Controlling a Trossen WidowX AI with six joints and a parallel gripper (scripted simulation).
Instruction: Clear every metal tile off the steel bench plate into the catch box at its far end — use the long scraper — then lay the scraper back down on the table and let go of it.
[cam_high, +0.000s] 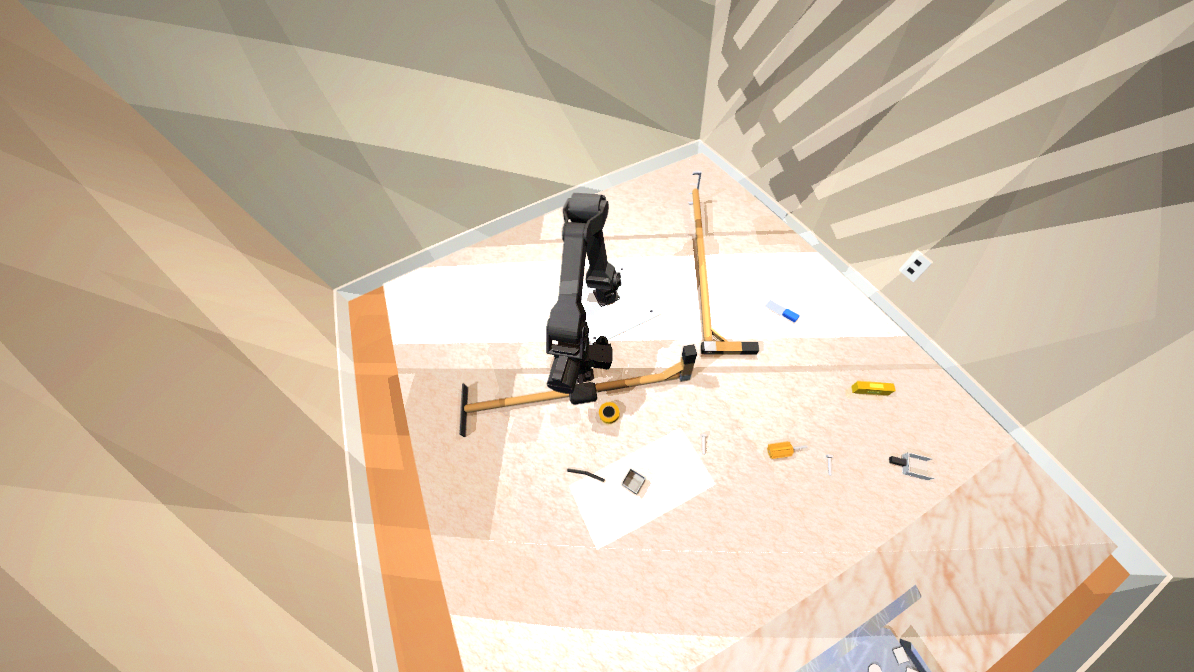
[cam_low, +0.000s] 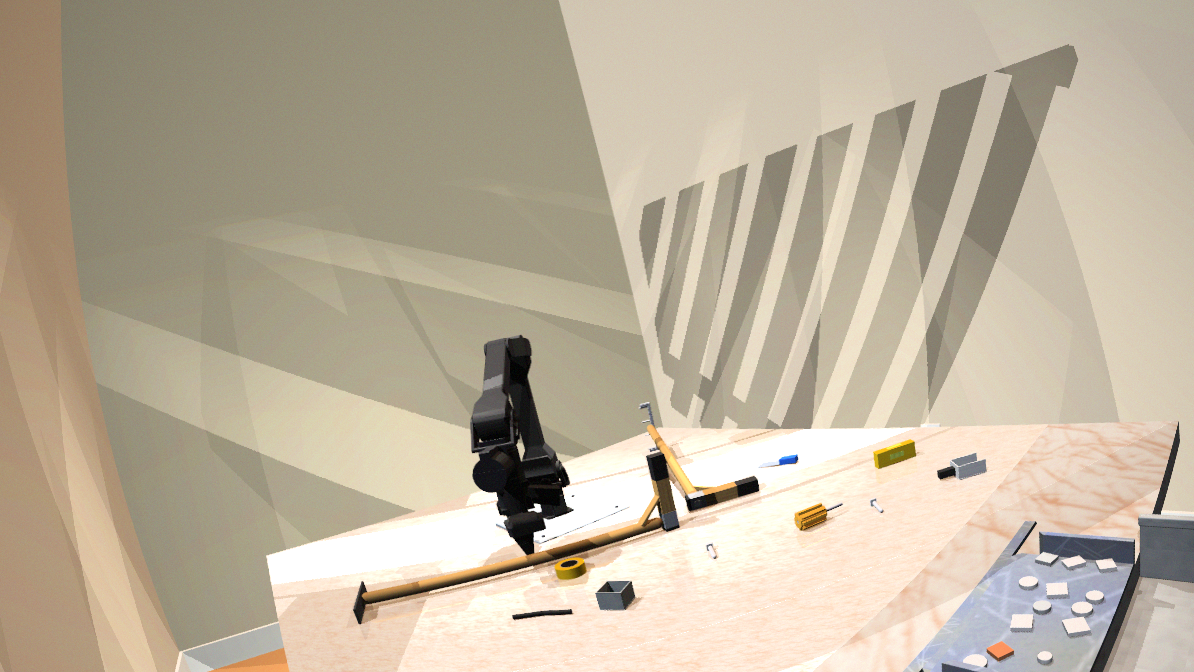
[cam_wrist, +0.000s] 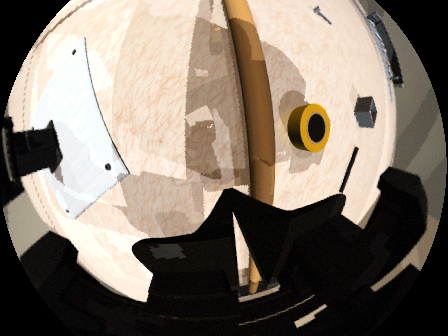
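The long scraper lies 5 cm above my gripper tip, 3 cm to the right of it and 2 cm ahead of it. Round my gripper tip: grey box 28 cm ahead, 1 cm to the left, 1 cm below; then yellow tape roll 11 cm ahead, 2 cm to the left; then black strip 22 cm ahead, 8 cm to the right, 1 cm below.
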